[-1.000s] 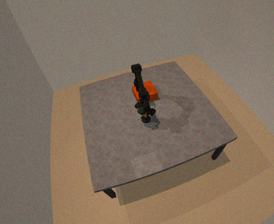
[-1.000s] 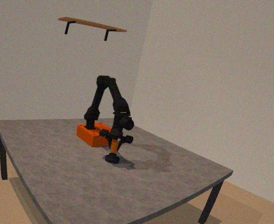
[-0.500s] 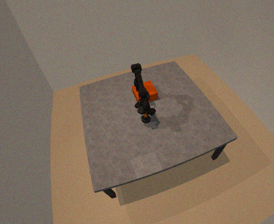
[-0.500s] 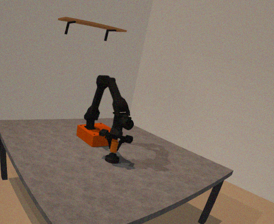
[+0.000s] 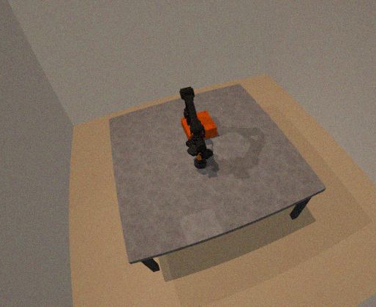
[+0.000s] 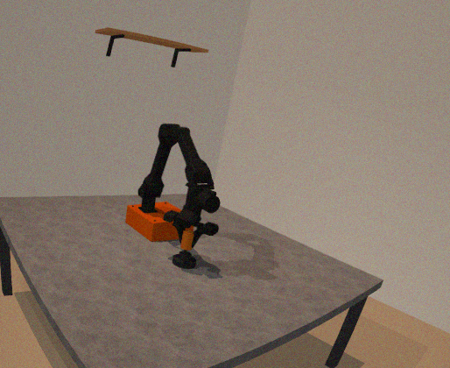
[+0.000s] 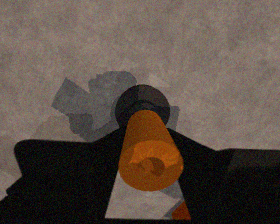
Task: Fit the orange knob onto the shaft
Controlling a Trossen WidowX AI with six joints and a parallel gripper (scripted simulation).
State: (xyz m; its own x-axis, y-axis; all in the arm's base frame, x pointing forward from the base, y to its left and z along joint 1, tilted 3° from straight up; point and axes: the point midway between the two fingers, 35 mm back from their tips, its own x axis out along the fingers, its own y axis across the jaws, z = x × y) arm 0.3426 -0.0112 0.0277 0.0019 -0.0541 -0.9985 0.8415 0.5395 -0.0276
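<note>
Right now the orange knob is 2 cm above my gripper tip. The rest, counted from my gripper tip: dark round pedestal (4 cm below).
</note>
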